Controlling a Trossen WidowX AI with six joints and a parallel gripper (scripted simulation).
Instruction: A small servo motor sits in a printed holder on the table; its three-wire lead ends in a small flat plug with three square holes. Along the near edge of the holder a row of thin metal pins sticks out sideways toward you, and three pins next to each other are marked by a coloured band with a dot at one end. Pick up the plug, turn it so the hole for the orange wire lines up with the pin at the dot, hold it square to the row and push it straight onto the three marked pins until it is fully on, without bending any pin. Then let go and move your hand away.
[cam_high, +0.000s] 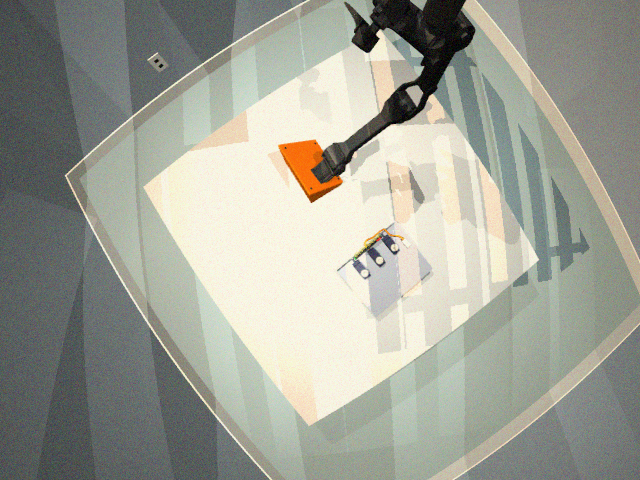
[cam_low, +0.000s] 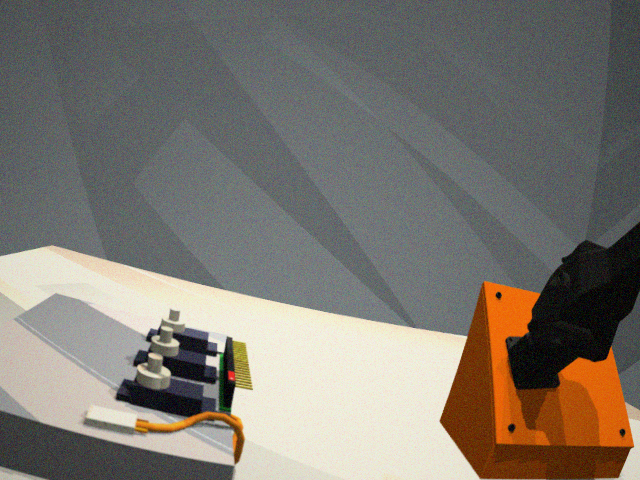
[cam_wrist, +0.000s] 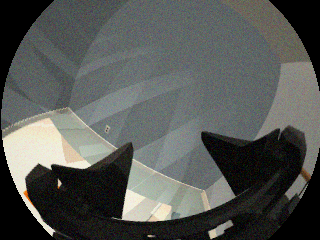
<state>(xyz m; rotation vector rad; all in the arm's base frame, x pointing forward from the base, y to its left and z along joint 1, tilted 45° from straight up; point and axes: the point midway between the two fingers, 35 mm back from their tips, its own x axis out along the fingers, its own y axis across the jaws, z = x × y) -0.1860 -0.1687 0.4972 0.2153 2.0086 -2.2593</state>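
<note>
My gripper tip is 53 cm above the red band, 50 cm short of it and 19 cm to the left of it. From my gripper tip the other things lie so: holder plate (66 cm ahead, 58 cm below, 23 cm to the right).
</note>
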